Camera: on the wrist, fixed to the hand. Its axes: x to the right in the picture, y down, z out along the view.
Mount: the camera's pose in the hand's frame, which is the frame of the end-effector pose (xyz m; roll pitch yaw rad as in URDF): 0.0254 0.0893 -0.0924 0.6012 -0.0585 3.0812
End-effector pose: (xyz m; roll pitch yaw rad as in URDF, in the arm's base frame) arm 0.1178 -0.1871 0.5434 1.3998 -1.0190 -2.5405
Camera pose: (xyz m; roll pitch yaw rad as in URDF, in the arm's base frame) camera 0.2177 -0.2474 0.6029 -0.7327 0.9480 0.6824
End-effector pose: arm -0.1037 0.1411 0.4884 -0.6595 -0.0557 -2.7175
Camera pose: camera -0.1276 0.1150 0.3623 1.2547 0.0462 0.3405
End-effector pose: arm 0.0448 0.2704 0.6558 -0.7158 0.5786 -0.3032
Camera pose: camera 0.0001 0.2914 0.5345 1.3703 -0.5809 2.7379
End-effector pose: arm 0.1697 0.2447 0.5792 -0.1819 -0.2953 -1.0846
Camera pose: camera 0.2585 0.2289 0.4842 0.7620 0.2479 1.9849
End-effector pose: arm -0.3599 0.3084 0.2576 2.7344 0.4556 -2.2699
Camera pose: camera -0.4434 0.2797 0.3544 -2.1717 -0.4243 0.9579
